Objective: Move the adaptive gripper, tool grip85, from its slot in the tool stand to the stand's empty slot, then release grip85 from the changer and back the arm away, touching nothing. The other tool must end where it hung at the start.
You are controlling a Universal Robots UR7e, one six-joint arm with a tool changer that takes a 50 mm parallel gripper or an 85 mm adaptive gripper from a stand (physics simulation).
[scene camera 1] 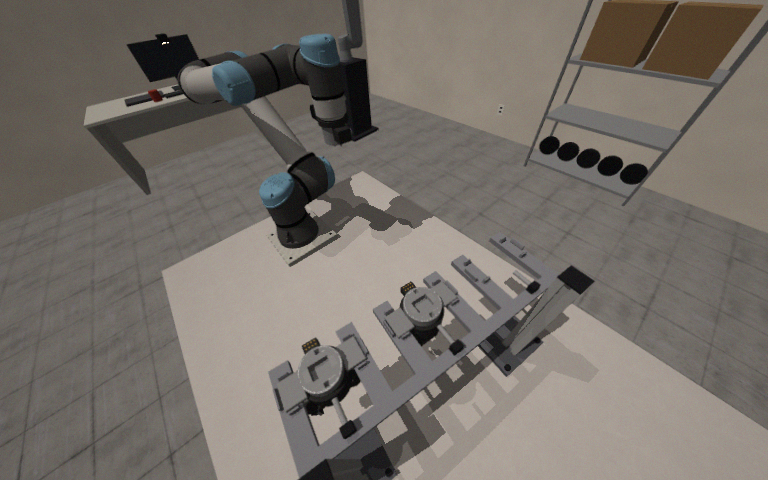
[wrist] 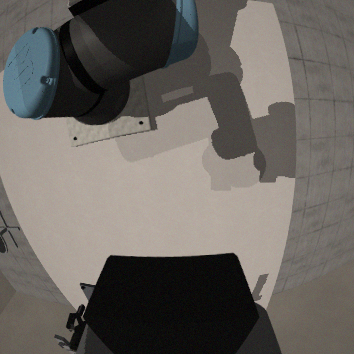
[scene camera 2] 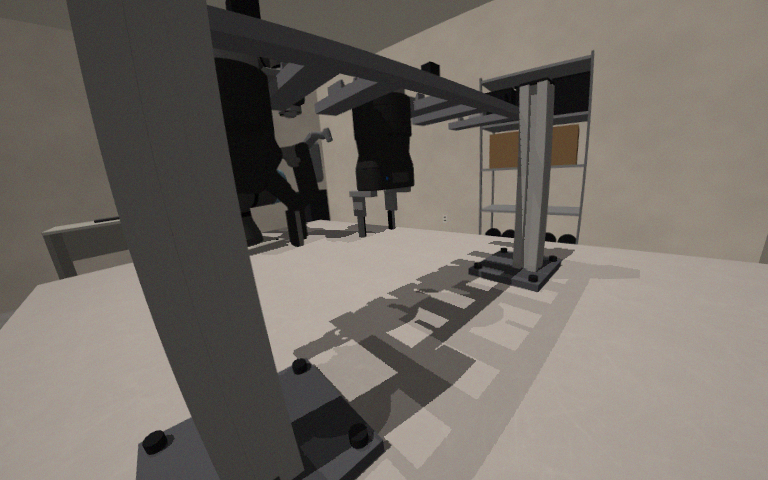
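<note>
The adaptive gripper grip85 hangs in the left slot of the stand. In scene camera 2 one finger stands far outward, an open posture; the other is hidden behind the near post. The parallel gripper hangs in the middle slot, fingers apart and empty. The right slot holds no tool. The arm's tool changer carries no gripper and is high behind the robot base, well apart from the stand. In the wrist view a black blunt shape covers the bottom middle.
The stand has a crossbar, a near post and a far post. A desk and a dark cabinet stand behind the arm. A shelf rack stands by the wall.
</note>
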